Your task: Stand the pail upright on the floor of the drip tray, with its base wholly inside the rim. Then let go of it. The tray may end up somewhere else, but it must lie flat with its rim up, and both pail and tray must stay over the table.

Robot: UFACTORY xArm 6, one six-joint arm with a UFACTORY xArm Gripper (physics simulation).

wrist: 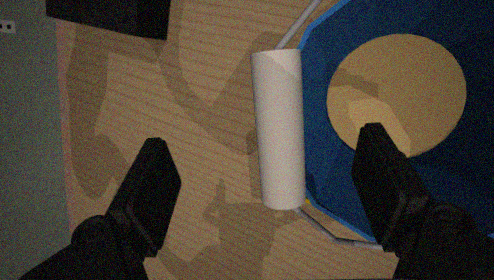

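Note:
The blue pail fills the right side of the wrist view, with its angular rim and a round tan area inside it. Its grey wire handle carries a white cylindrical grip, which lies along the left side of the rim in the view. My gripper is open wide. Its fingers stand on either side of the white grip, clear of it, and the right finger overlaps the pail in the view. A tiny yellow bit shows at the rim by the grip's lower end, perhaps the drip tray. The pail's base is hidden.
A black block is at the top left. The wooden table has its edge at the left, with a grey-green surface beyond it. A small pale piece with dark dots shows at the far left.

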